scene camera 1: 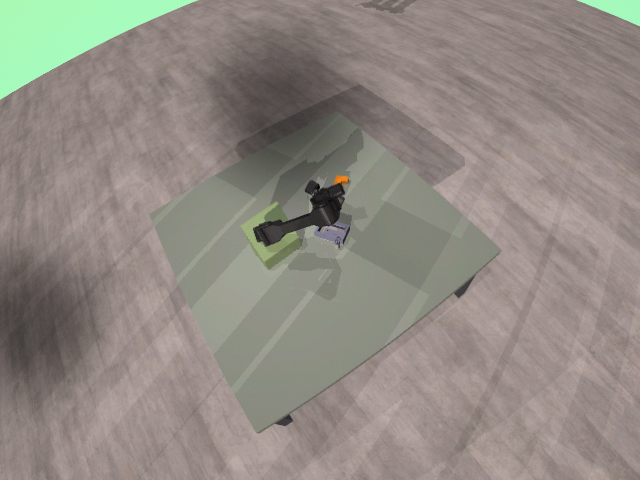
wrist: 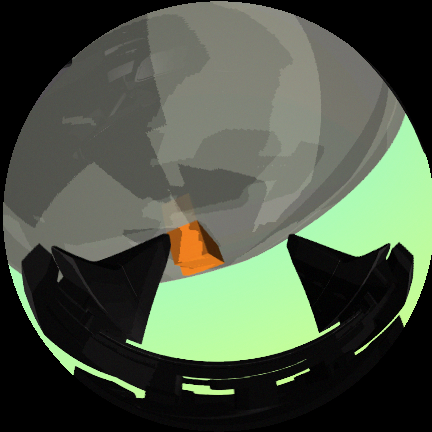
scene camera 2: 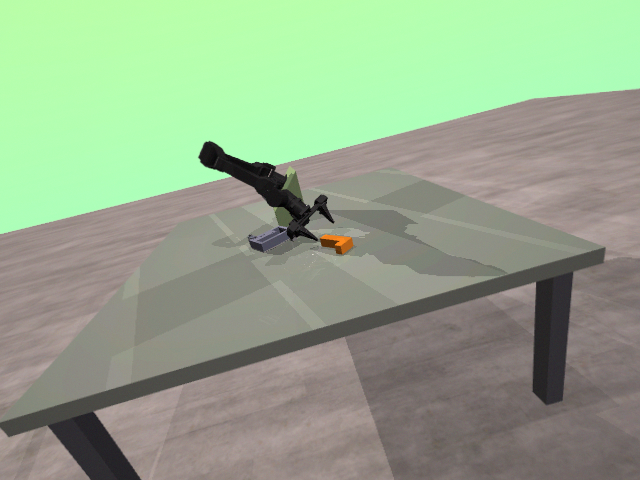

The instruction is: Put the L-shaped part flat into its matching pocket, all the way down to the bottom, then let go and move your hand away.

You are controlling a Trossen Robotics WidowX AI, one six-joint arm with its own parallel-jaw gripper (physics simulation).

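Seen in the pictures: gripper, fingertip midpoint: (wrist: 231,241) (scene camera 2: 326,231); arm's base, origin of the base link: (scene camera 1: 262,232) (scene camera 2: 283,182).
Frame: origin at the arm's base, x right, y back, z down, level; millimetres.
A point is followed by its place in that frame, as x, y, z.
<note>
The orange L-shaped part (scene camera 1: 341,179) @(-181, -484, 127) (scene camera 2: 345,244) @(-193, -504, 133) (wrist: 192,244) @(-131, -410, 136) lies flat on the table, outside the pocket. The violet-grey holder with the pocket (scene camera 1: 324,235) @(76, -247, 121) (scene camera 2: 273,243) @(53, -342, 138) stands on the table on the other side of the hand, apart from the part. The holder does not show clearly in the wrist view. My gripper (scene camera 2: 325,230) @(-142, -379, 125) (wrist: 231,241) @(-142, -379, 125) is wide open and empty, tilted down low over the table beside the part. In the wrist view the part shows between the fingertips, nearer the left finger and beyond it. In scene camera 1 the arm hides the fingertips.
A large light-green block (scene camera 1: 281,255) @(68, -35, 120) (scene camera 2: 293,189) @(-47, -121, 12) stands on the table (scene camera 1: 320,341) @(487, -4, 155) (scene camera 2: 217,320) @(164, -730, 155) close to the holder, behind the arm in scene camera 2. In scene camera 1 the arm (scene camera 1: 297,224) @(152, -122, -151) passes over this block.
</note>
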